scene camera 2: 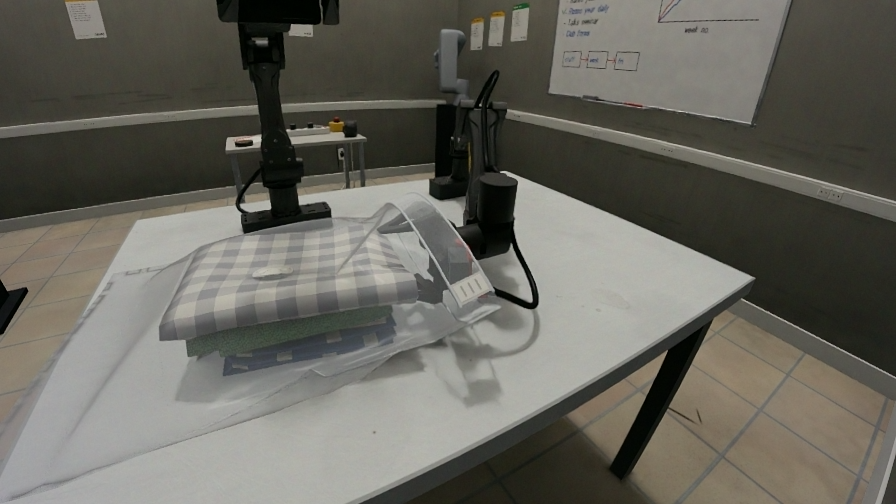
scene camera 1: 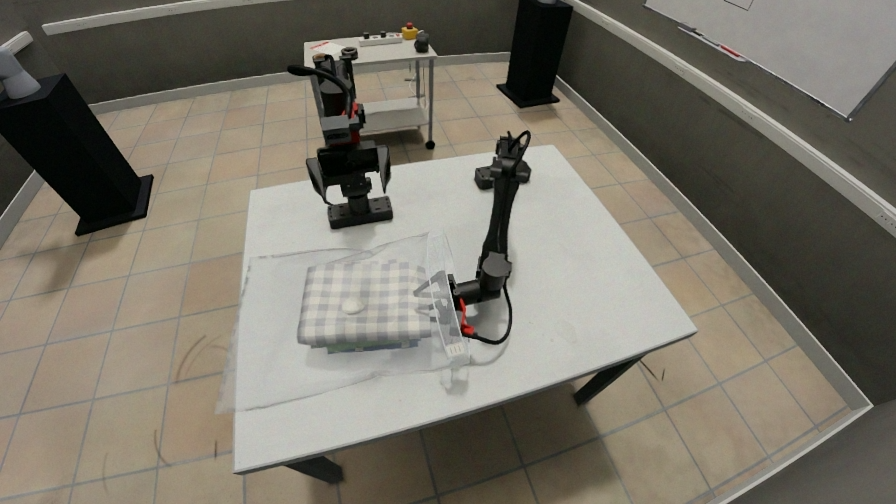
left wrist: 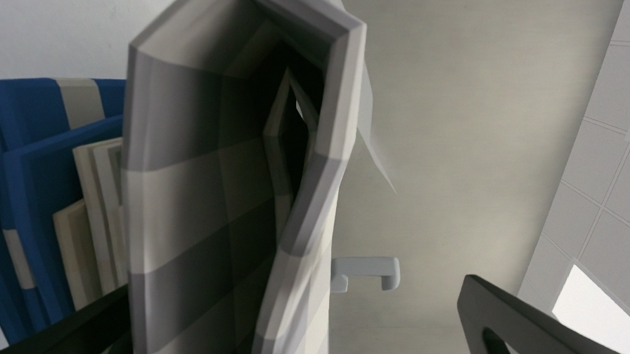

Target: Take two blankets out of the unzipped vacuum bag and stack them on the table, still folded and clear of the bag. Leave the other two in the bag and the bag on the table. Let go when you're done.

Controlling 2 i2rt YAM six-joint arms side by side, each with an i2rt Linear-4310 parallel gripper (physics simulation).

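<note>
The clear vacuum bag (scene camera 1: 269,357) (scene camera 2: 119,357) lies on the table with its mouth raised at the right. The grey-and-white checked blanket (scene camera 1: 369,288) (scene camera 2: 300,282) (left wrist: 180,200) is on top of the folded stack inside. A green blanket (scene camera 2: 294,329) and a blue one with pale patches (scene camera 2: 313,352) (left wrist: 42,185) lie below; a beige blanket (left wrist: 82,255) shows in the left wrist view. My left gripper (scene camera 1: 418,300) (left wrist: 311,289) is open at the mouth, its fingers on either side of the checked blanket's edge, not closed on it. My right gripper (scene camera 1: 357,195) is open and empty behind the bag, above its own base.
A white tab (scene camera 1: 456,349) (scene camera 2: 473,288) sits at the near end of the bag's raised mouth strip. A round white valve (scene camera 1: 352,305) (scene camera 2: 272,272) lies over the checked blanket. The bag's far-left end reaches the edge of the table (scene camera 1: 595,294) (scene camera 2: 626,275).
</note>
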